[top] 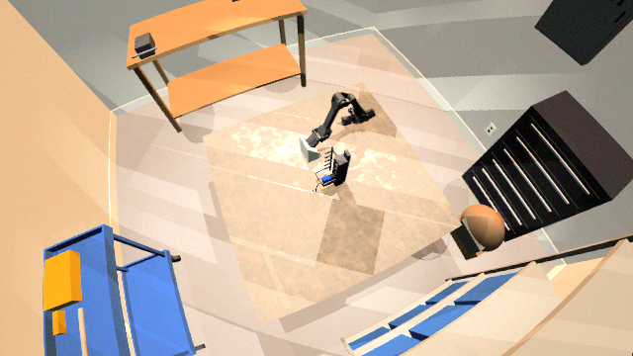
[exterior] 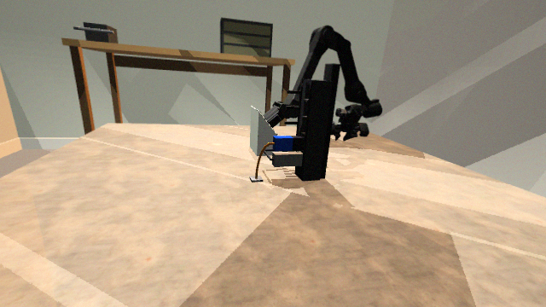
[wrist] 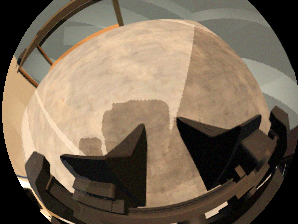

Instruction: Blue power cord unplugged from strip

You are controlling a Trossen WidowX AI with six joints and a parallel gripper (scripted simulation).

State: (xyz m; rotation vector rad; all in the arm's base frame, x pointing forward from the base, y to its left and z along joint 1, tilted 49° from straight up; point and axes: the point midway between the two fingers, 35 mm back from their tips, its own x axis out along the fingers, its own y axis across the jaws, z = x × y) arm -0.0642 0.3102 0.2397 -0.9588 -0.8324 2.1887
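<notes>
Right now the blue plug is 35 cm ahead of my gripper tip, 42 cm to the right of it and 10 cm above it.
</notes>
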